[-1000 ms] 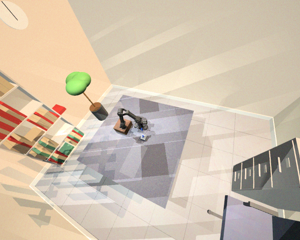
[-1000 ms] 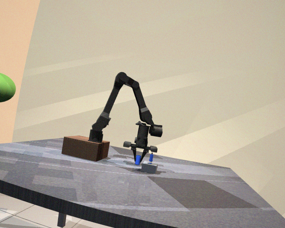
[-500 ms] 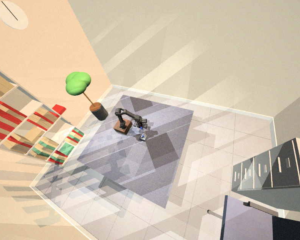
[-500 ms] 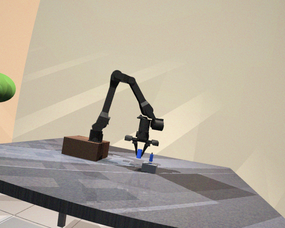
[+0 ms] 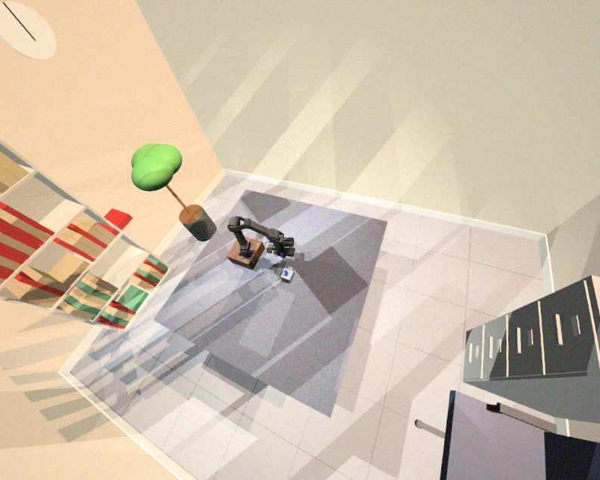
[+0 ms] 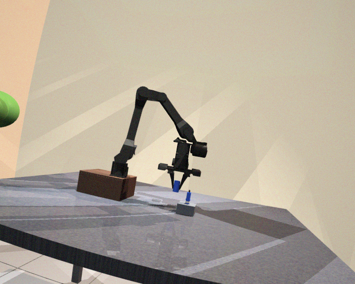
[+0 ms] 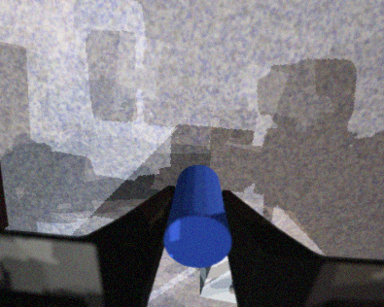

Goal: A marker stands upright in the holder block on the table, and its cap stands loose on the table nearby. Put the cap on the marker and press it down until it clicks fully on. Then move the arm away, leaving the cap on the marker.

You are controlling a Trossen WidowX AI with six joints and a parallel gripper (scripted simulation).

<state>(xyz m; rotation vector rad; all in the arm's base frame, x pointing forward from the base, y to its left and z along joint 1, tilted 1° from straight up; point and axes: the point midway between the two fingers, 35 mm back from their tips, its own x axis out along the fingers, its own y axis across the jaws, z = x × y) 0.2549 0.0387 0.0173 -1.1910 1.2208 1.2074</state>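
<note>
My gripper tip is 110 mm to the left of the grey holder block, 60 mm above it and 50 mm short of it. Also, from my gripper tip: blue cap (10 mm above).
</note>
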